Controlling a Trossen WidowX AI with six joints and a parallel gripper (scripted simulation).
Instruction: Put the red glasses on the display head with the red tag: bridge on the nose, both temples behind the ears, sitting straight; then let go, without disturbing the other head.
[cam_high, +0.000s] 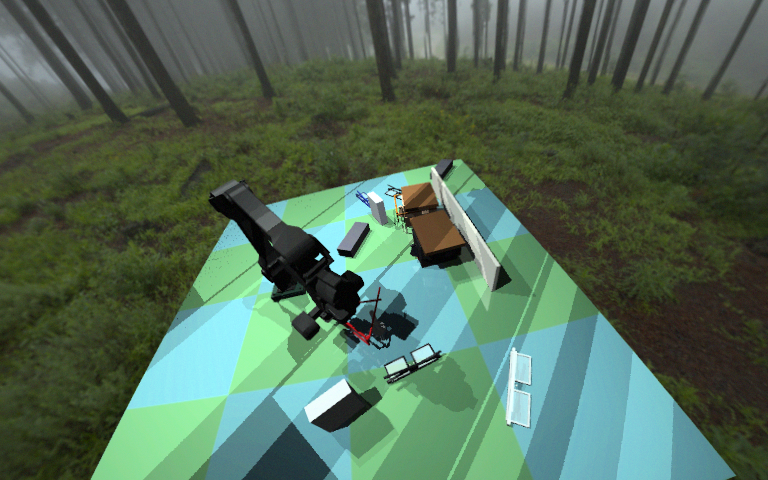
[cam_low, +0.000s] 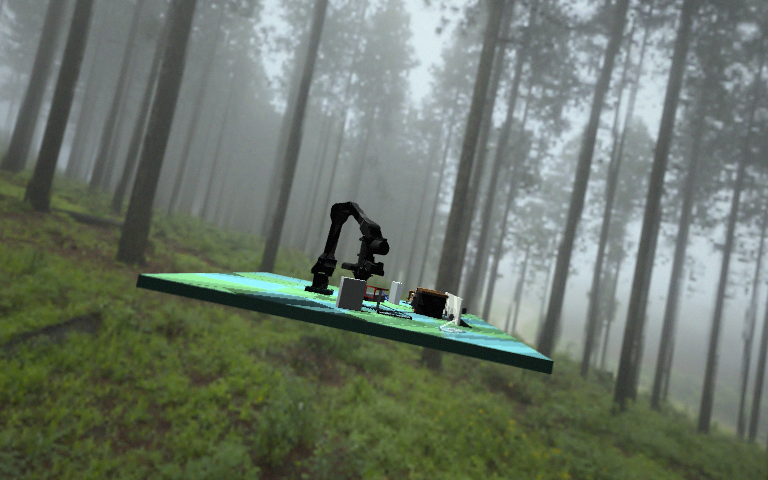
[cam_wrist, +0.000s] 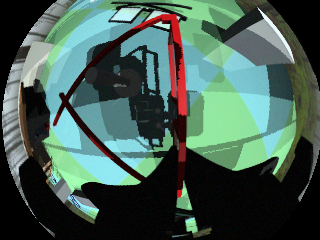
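Right now my gripper tip is 90 mm short of the small stand, 10 mm to the left of it and 40 mm above it. From my gripper tip the other things lie so: long white wall panel: 410 mm ahead, 340 mm to the left, 10 mm below.
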